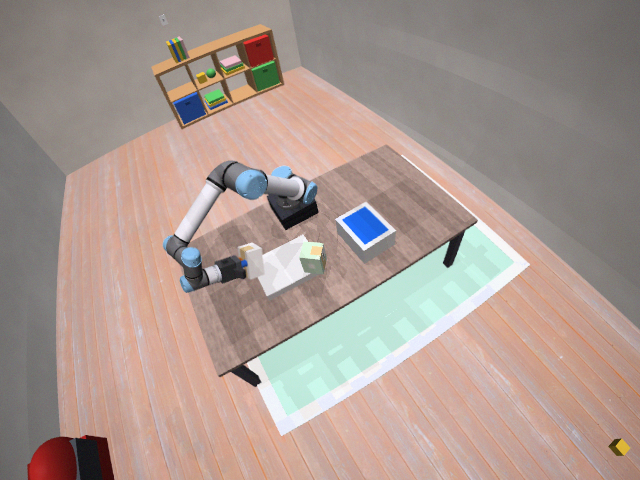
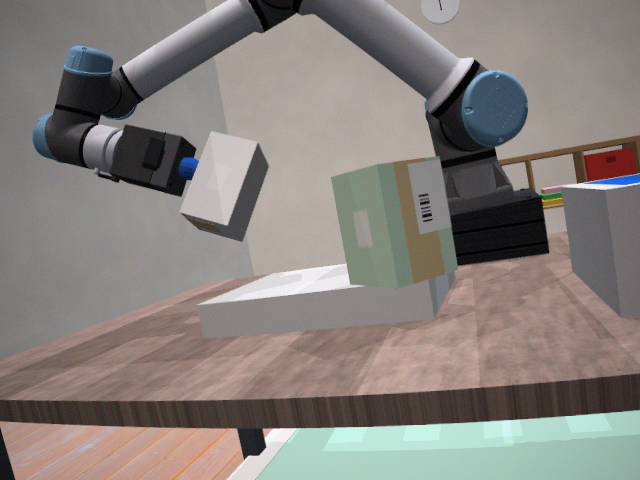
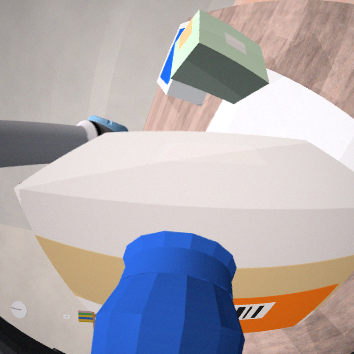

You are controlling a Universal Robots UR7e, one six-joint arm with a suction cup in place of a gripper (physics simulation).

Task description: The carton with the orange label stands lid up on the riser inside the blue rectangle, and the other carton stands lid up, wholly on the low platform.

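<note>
My gripper (image 1: 244, 263) (image 2: 188, 168) (image 3: 179, 245), a blue suction cup, is shut on the white carton (image 1: 254, 262) (image 2: 222, 186) (image 3: 165, 175), on its face with tan tape and an orange label. The carton hangs tilted in the air left of the low white platform (image 1: 281, 276) (image 2: 310, 314) (image 3: 305, 100), its labelled face turned toward the arm. The green carton (image 1: 312, 262) (image 2: 367, 227) (image 3: 220, 70) rests on the platform's right end, partly past its edge, with its taped, barcoded face sideways. The riser (image 1: 373, 251) (image 2: 589, 232) (image 3: 187, 94) bears the blue rectangle (image 1: 364, 225) (image 2: 622, 179) (image 3: 171, 62).
The arm's black base (image 1: 294, 214) (image 2: 498, 227) stands behind the green carton, toward the back of the wooden table (image 1: 237, 330) (image 2: 310, 366). A shelf unit (image 1: 166, 98) stands far behind, at the wall.
</note>
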